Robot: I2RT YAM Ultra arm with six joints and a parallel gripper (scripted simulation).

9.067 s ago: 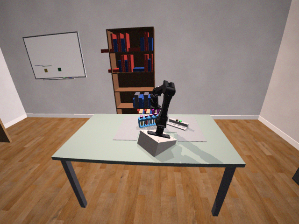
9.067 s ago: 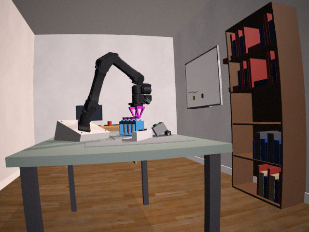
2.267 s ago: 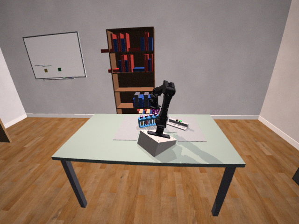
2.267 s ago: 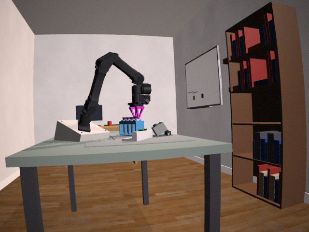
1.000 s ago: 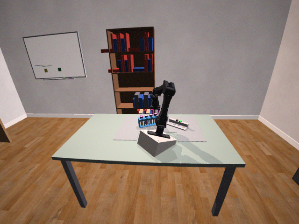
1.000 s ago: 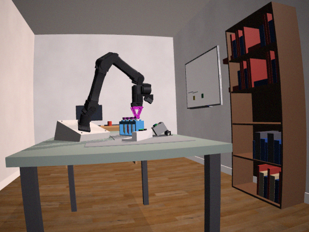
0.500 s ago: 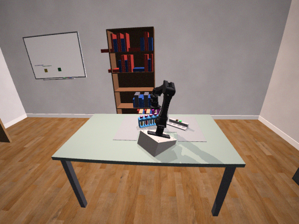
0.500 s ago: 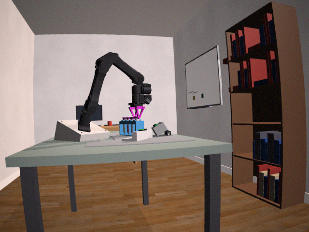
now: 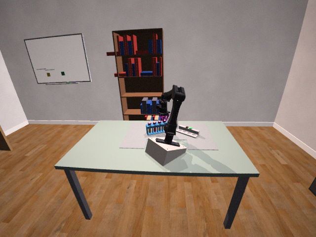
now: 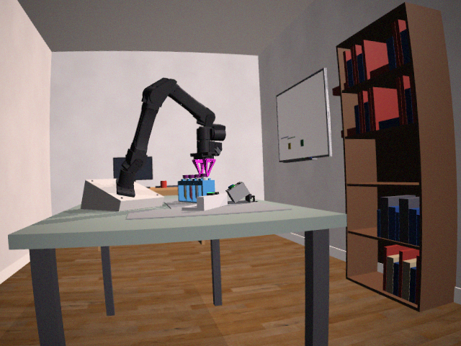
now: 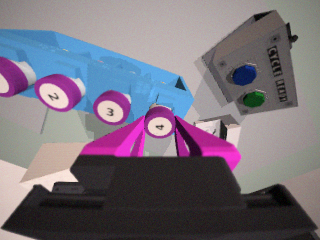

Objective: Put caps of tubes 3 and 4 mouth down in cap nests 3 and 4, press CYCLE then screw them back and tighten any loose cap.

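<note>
Right now my hand is right at the purple cap. The rest, counted from my hand: grey key desk: 10 cm ahead, 9 cm to the right, 7 cm below; then blue cycle key: 9 cm ahead, 7 cm to the right, 5 cm below; then green ready key: 8 cm ahead, 11 cm to the right, 5 cm below.
</note>
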